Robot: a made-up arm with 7 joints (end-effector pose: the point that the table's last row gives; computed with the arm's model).
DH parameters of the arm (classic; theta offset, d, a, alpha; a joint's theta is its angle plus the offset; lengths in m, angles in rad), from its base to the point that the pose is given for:
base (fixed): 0 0 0 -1.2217
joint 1: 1.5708 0 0 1.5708
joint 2: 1.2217 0 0 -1.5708
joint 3: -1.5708 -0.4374 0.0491 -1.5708
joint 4: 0 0 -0.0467 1.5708
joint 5: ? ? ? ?
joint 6: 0 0 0 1.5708
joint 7: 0 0 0 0
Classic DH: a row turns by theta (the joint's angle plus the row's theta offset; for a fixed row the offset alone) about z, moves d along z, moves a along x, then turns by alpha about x.
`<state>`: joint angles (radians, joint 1 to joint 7).
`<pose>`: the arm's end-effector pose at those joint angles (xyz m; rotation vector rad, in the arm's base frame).
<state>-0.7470 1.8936 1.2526 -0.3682 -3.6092 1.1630 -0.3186</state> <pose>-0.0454 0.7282 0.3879 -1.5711 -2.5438 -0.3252</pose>
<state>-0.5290 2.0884 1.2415 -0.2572 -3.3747 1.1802 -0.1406</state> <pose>-0.0891 0.6717 0.4762 -1.7295 -2.3194 -0.4038</pose>
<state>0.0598 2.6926 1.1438 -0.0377 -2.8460 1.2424 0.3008</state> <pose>0.0421 0.3443 0.7478 -1.8235 -1.4599 -0.4392</pose>
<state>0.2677 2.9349 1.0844 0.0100 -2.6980 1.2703 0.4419</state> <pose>0.1839 0.1784 0.7813 -1.7533 -1.0916 -0.3531</pose>
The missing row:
joint 5: 0 -0.3853 0 -1.5708
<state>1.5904 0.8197 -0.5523 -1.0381 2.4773 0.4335 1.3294</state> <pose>-0.6909 0.2293 -0.2259 -0.8096 -0.3285 -2.7012</pose>
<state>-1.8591 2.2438 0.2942 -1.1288 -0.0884 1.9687 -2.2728</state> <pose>-0.3988 0.4529 0.4399 1.0967 -0.0978 -0.1054</pose>
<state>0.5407 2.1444 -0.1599 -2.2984 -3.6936 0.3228 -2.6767</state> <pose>0.3067 0.2767 -0.1064 0.0092 -0.7253 -2.3077</pose>
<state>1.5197 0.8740 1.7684 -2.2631 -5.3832 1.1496 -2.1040</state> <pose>-0.0160 0.3815 0.2166 1.1847 0.9345 -1.6019</pose>
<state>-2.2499 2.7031 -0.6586 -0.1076 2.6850 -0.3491 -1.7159</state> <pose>-0.4602 0.6793 -0.1004 -1.0093 1.3317 -2.4834</pose>
